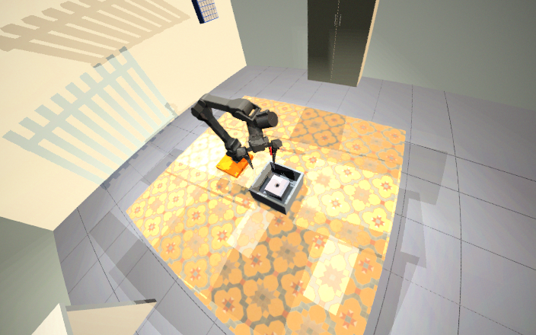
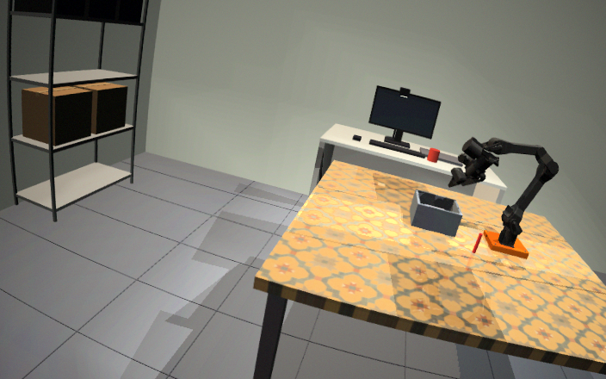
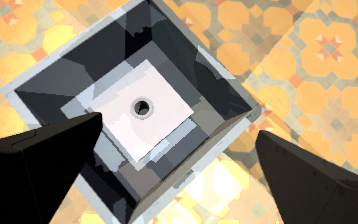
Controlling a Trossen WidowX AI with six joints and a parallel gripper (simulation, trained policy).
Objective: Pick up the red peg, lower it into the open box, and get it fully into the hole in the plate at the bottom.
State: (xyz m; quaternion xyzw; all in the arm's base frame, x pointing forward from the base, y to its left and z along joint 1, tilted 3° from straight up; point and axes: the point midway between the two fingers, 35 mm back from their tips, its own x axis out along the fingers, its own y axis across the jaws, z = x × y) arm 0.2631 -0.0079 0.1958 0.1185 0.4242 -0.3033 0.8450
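Now: gripper tip 140 mm past the red peg, 180 mm to the right of it and 140 mm above it. Round my gripper tip: pale plate (50 mm ahead, 10 mm to the left, 140 mm below); then grey box (50 mm ahead, 10 mm to the left, 160 mm below).
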